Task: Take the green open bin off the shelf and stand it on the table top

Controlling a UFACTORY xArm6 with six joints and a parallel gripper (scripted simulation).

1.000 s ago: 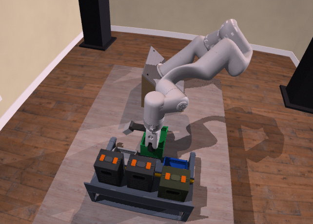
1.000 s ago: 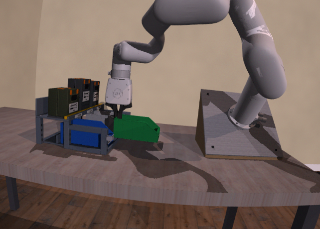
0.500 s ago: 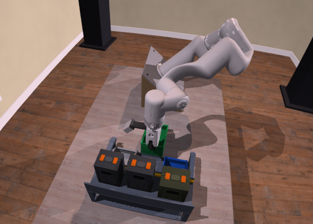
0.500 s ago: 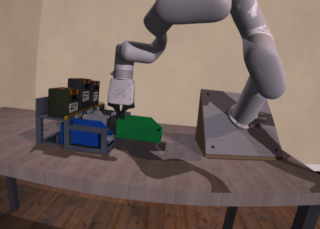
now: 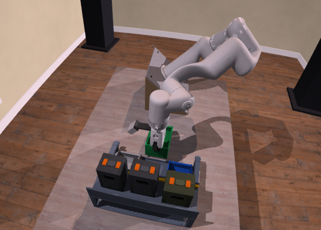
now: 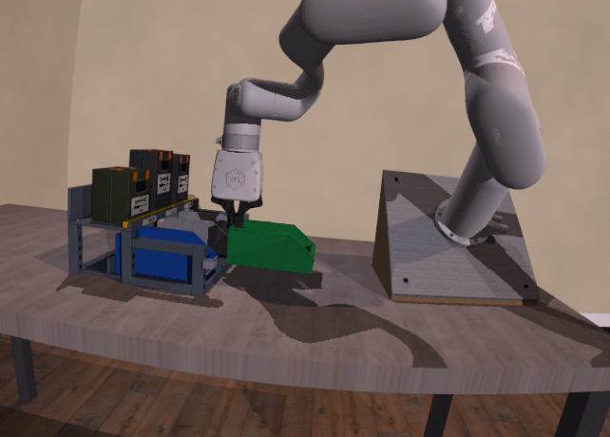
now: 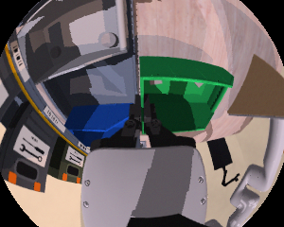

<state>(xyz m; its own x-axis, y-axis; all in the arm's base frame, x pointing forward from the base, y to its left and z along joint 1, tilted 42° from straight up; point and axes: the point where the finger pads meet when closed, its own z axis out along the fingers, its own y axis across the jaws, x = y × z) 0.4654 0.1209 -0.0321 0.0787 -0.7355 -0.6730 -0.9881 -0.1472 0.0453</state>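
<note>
My hand is 80 mm past the green open bin, 40 mm above it and 10 mm to the left of it. The rest, counted from my hand: grey bin (110 mm ahead, 100 mm to the right, 50 mm below); then olive box (190 mm ahead, 130 mm to the left, 60 mm above); then blue bin (120 mm to the left, 100 mm ahead, 50 mm below).
</note>
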